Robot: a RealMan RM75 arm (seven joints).
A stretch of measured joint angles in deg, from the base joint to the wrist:
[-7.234, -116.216, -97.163, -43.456, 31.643, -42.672, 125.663]
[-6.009, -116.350, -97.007, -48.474, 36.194, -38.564, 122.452]
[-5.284, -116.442, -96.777, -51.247, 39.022, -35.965, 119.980]
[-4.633, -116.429, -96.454, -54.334, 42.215, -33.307, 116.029]
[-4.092, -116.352, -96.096, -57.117, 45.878, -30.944, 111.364]
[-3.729, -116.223, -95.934, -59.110, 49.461, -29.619, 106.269]
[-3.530, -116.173, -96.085, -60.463, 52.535, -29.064, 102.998]
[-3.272, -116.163, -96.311, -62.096, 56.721, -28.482, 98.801]
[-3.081, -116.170, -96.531, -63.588, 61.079, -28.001, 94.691]
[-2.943, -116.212, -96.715, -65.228, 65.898, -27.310, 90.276]
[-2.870, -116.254, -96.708, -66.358, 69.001, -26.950, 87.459]
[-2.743, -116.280, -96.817, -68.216, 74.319, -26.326, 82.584]
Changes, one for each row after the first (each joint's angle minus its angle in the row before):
[1.225, -0.134, 0.156, -5.018, 4.551, 4.108, -3.211]
[0.725, -0.092, 0.230, -2.773, 2.828, 2.599, -2.472]
[0.651, 0.013, 0.323, -3.087, 3.193, 2.658, -3.951]
[0.541, 0.077, 0.358, -2.783, 3.663, 2.363, -4.665]
[0.363, 0.129, 0.162, -1.993, 3.583, 1.325, -5.095]
[0.199, 0.050, -0.151, -1.353, 3.074, 0.555, -3.271]
[0.258, 0.010, -0.226, -1.633, 4.186, 0.582, -4.197]
[0.191, -0.007, -0.220, -1.492, 4.358, 0.481, -4.110]
[0.138, -0.042, -0.184, -1.640, 4.819, 0.691, -4.415]
[0.073, -0.042, 0.007, -1.130, 3.103, 0.360, -2.817]
[0.127, -0.026, -0.109, -1.858, 5.318, 0.624, -4.875]

